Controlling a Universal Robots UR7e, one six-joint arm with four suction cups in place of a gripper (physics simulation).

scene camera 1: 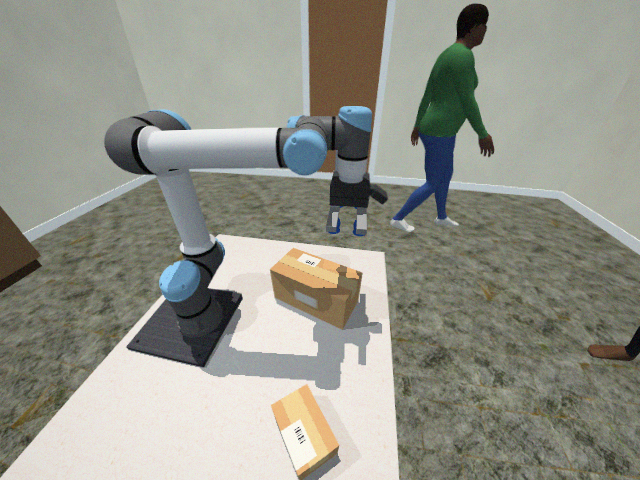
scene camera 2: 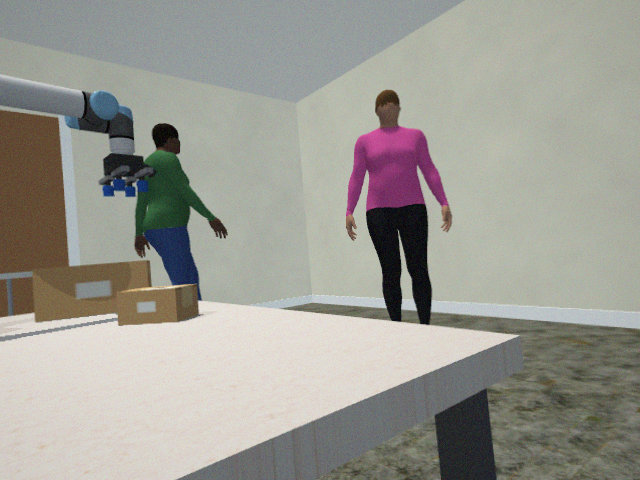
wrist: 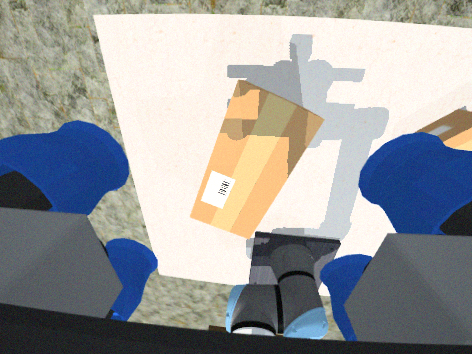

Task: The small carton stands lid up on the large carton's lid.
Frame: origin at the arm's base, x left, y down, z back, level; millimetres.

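Seen in the pictures: end effector, tool point: (scene camera 1: 347,217) (scene camera 2: 125,193) (wrist: 238,225); arm's base, origin of the base link: (scene camera 1: 201,318) (wrist: 290,258).
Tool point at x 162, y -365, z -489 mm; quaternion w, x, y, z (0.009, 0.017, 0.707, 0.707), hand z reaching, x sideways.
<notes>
Pixels of each thing's top centre, then the offset from my tool point to it. Level surfaces: height alone.
- large carton, middle of its top: (wrist: 244,177) (scene camera 1: 315,270) (scene camera 2: 96,264) dz +97, dx +8, dy +233 mm
- table, its level: dy +387 mm
- small carton, middle of its top: (scene camera 2: 158,287) (scene camera 1: 303,424) (wrist: 456,157) dz +61, dx -434, dy +309 mm
The large carton (scene camera 1: 315,294) (scene camera 2: 56,301) (wrist: 255,160) stands on the table (scene camera 1: 103,413) (scene camera 2: 310,382) (wrist: 145,150), its taped lid with a barcode label facing up. The small carton (scene camera 1: 310,428) (scene camera 2: 155,305) (wrist: 457,122) stands apart from it on the table, nearer scene camera 1, with tape and a barcode label on its upper face; the wrist view shows part of it behind a cup. My gripper (scene camera 1: 346,227) (scene camera 2: 125,188) is open, its four blue cups pointing down, bare and high above the large carton. The gripper's shadow falls partly on that carton's lid.
The arm's dark base plate (scene camera 1: 149,338) (wrist: 327,250) is on the table beside the large carton. A person in green (scene camera 1: 449,93) (scene camera 2: 168,193) is beyond the table, and a person in pink (scene camera 2: 393,170) stands farther right. A brown block (scene camera 1: 15,248) shows at the left edge.
</notes>
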